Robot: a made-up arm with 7 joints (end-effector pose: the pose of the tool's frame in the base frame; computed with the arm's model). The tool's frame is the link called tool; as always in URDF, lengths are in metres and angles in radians.
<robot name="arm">
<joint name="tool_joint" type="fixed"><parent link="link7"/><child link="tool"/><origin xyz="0 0 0" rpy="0 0 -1.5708"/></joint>
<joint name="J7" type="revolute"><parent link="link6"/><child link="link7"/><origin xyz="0.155 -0.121 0" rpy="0 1.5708 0"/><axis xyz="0 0 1"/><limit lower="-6.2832" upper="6.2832"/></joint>
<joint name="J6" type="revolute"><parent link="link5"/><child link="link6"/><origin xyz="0 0 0" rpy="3.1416 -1.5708 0"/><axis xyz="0 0 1"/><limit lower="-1.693" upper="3.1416"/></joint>
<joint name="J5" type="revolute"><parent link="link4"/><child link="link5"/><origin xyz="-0.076 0.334 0" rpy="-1.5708 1.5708 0"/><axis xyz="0 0 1"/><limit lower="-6.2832" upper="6.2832"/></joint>
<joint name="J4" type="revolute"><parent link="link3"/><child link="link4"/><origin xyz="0 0.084 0" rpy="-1.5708 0 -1.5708"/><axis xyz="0 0 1"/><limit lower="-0.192" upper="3.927"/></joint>
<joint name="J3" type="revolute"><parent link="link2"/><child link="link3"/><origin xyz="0.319 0 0" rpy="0 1.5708 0"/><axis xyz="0 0 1"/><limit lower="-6.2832" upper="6.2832"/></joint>
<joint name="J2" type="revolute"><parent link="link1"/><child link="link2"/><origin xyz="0 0 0" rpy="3.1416 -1.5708 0"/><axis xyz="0 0 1"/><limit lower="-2.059" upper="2.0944"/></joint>
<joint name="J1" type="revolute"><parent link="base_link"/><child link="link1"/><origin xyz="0 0 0.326" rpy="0 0 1.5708"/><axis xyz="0 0 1"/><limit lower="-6.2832" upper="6.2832"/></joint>
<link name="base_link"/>
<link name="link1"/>
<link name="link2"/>
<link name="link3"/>
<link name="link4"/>
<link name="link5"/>
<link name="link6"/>
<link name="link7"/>
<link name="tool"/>
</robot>
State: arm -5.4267 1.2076 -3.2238 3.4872 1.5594 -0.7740 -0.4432
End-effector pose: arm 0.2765 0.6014 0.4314 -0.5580 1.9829 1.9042
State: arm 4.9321 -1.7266 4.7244 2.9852 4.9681 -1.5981 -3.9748
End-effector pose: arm -0.1237 0.5454 0.3867 -0.0733 0.3242 1.0797
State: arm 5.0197 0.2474 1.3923 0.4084 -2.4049 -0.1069 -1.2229
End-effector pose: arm 0.2266 0.1516 0.2140 -0.8057 2.6633 0.3617
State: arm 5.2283 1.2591 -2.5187 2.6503 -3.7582 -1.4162 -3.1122
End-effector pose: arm 0.1362 -0.3758 0.7297 -0.2406 -0.5496 -1.2746
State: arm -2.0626 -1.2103 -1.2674 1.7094 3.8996 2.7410 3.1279
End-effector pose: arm -0.0295 0.6107 0.4965 -1.7324 1.4653 -1.1565
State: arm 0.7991 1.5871 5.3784 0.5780 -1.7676 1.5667 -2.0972
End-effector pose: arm 0.3000 -0.3016 0.1846 1.0389 -0.2903 2.2701
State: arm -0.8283 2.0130 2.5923 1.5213 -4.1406 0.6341 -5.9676
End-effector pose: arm 0.6156 -0.1880 0.6433 0.8023 -0.0275 1.4885
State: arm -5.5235 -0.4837 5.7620 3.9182 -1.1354 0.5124 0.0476
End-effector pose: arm -0.5355 -0.2367 0.7525 -0.4927 -1.4198 2.1587
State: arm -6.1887 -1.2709 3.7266 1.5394 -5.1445 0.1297 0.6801
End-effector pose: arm -0.5364 -0.3025 -0.0681 1.8484 1.8129 -0.7641
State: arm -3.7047 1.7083 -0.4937 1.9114 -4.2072 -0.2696 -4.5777
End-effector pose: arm -0.1549 0.5272 -0.1178 -2.0395 1.3045 0.1423
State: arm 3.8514 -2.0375 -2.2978 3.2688 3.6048 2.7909 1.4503
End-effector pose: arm 0.4849 0.1852 0.1430 0.5286 -1.0266 0.9032
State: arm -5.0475 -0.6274 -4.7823 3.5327 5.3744 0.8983 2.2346
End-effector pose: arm 0.0083 -0.4704 0.9772 -0.1727 -0.0643 1.0061
